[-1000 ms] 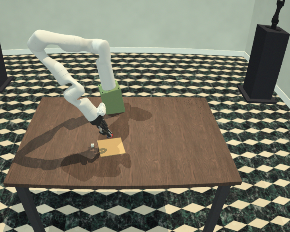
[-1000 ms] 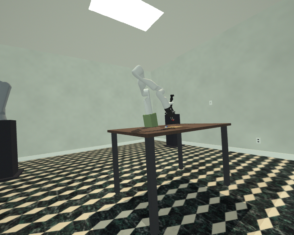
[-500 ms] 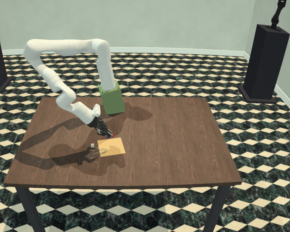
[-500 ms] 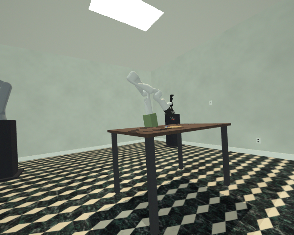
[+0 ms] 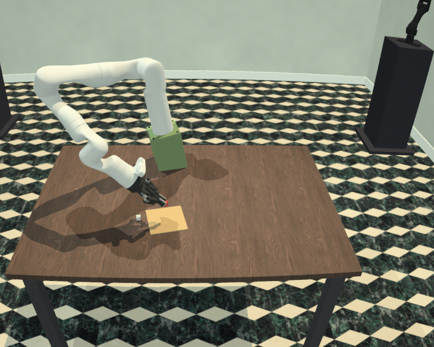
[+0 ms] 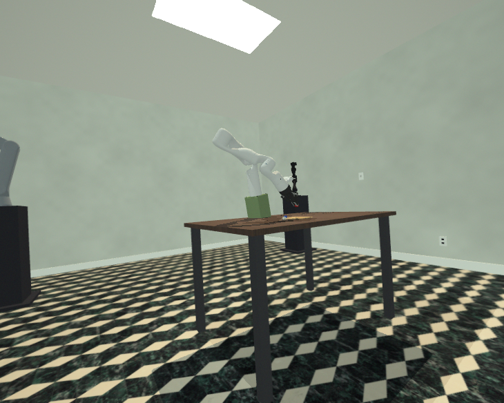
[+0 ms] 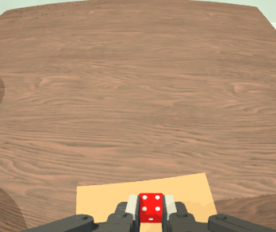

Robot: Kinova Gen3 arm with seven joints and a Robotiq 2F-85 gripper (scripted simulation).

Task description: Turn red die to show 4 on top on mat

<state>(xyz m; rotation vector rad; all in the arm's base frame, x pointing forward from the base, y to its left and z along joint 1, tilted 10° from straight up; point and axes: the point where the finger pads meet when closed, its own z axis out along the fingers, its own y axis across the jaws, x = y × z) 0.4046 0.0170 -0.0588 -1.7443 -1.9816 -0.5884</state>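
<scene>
The mat lies 100 mm below my hand and 10 mm to the left of it. The rest, counted from my hand: white die 90 mm to the right, 90 mm below; then blue die 100 mm behind, 90 mm below; then red die 20 mm below, 10 mm to the left.
</scene>
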